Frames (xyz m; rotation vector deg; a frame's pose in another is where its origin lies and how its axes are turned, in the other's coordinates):
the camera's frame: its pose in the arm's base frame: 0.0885 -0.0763 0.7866 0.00 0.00 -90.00
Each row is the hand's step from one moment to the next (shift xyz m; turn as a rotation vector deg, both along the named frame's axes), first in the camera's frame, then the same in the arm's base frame.
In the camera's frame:
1: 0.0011 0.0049 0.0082 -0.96 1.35 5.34
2: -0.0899 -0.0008 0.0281 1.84 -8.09 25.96
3: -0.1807 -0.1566 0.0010 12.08 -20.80 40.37
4: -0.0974 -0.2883 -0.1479 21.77 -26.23 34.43
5: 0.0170 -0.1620 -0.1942 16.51 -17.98 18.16
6: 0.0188 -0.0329 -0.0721 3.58 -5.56 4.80
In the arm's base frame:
1: 0.0049 -0.0011 0.0082 1.35 0.96 5.34
2: -0.0008 0.0899 0.0281 -8.09 -1.84 25.96
3: -0.1566 0.1807 0.0010 -20.80 -12.08 40.37
4: -0.2883 0.0974 -0.1479 -26.23 -21.77 34.43
5: -0.1620 -0.0170 -0.1942 -17.98 -16.51 18.16
6: -0.0329 -0.0188 -0.0721 -5.56 -3.58 4.80

